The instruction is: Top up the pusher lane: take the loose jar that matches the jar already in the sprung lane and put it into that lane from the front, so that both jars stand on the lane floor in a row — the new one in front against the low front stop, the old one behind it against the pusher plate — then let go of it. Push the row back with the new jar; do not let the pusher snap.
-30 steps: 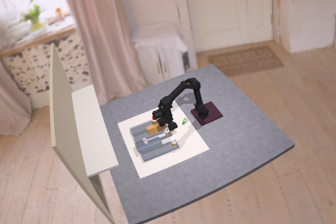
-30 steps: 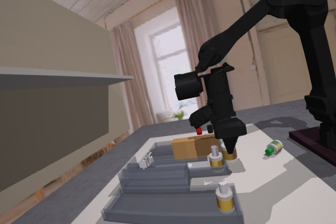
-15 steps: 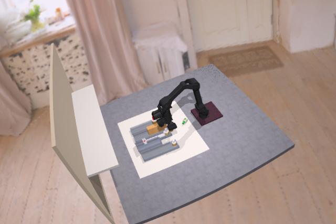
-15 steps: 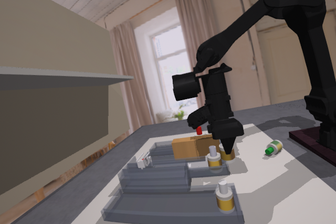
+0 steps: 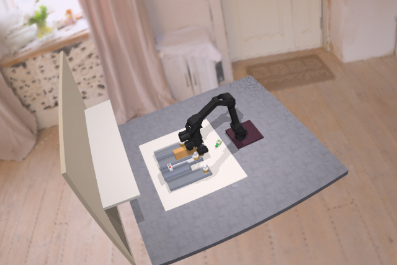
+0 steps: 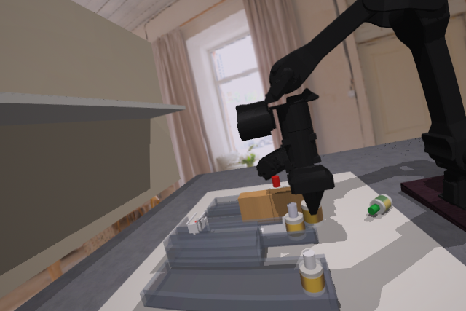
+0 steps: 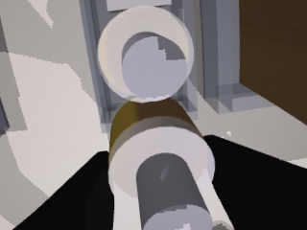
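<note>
The grey lane lies 17 cm ahead of my gripper tip, 1 cm to the left of it and 4 cm below it. The rest, counted from my gripper tip: pale pusher plate: 15 cm ahead, 2 cm to the left, 1 cm below; red mark: 22 cm ahead, 2 cm to the left, 1 cm above; green-capped jar: 14 cm behind, 4 cm to the right, 4 cm below.
</note>
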